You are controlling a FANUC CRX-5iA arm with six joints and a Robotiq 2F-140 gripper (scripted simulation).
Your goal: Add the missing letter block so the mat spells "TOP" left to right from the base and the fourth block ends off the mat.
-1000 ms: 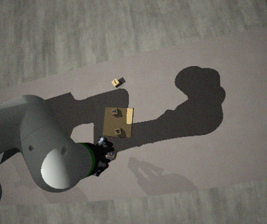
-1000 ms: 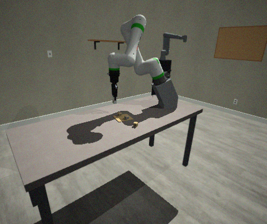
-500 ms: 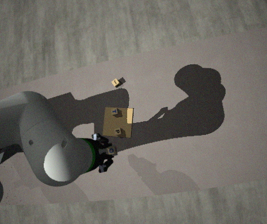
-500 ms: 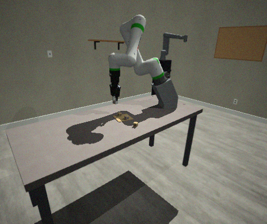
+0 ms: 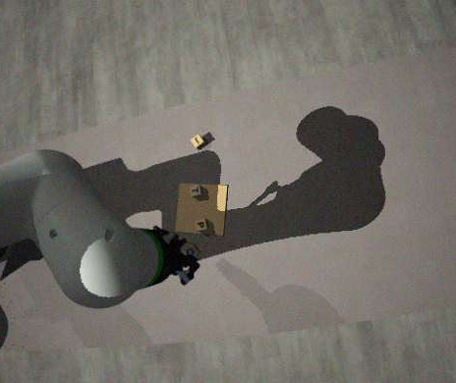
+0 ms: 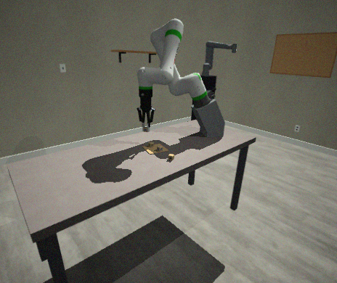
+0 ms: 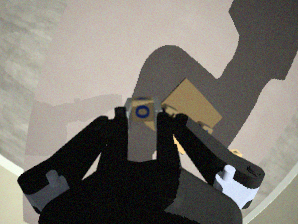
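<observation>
The mat lies 12 cm to the left of my hand and 13 cm below it. From my hand the other things lie so: P block 7 cm to the left, 11 cm below; O block 2 cm below.
</observation>
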